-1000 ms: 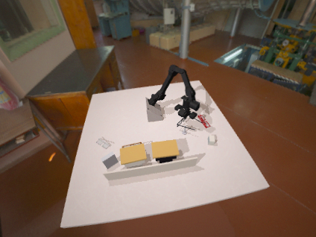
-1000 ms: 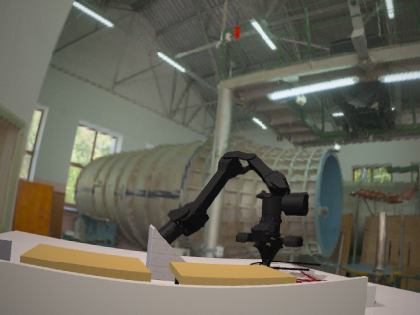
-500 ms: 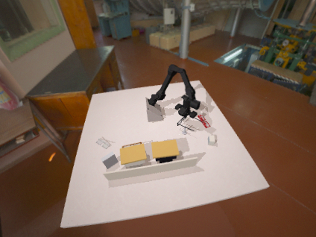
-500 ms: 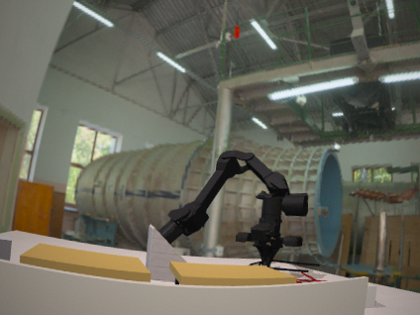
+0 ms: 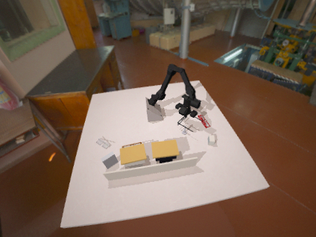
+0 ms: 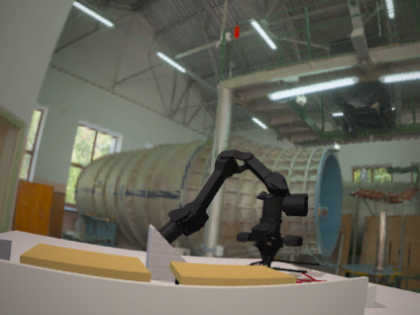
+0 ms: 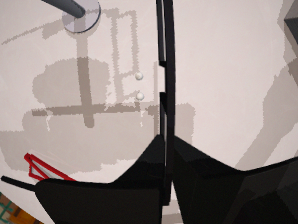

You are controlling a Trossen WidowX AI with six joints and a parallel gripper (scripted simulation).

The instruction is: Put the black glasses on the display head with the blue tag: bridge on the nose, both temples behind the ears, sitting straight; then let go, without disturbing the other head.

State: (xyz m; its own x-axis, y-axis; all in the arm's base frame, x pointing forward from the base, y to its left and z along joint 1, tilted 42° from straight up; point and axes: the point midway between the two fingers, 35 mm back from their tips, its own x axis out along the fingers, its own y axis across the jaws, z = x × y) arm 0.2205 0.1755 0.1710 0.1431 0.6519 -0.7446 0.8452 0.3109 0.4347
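Now: the grey peg 11 cm ahead of my gripper tip, 5 cm to the right of it and 3 cm below it. Round my gripper tip: grey-blue block (22 cm ahead, 66 cm to the right); low white wall (37 cm ahead, 40 cm to the right); white cube (27 cm ahead, 11 cm to the left, 3 cm below).
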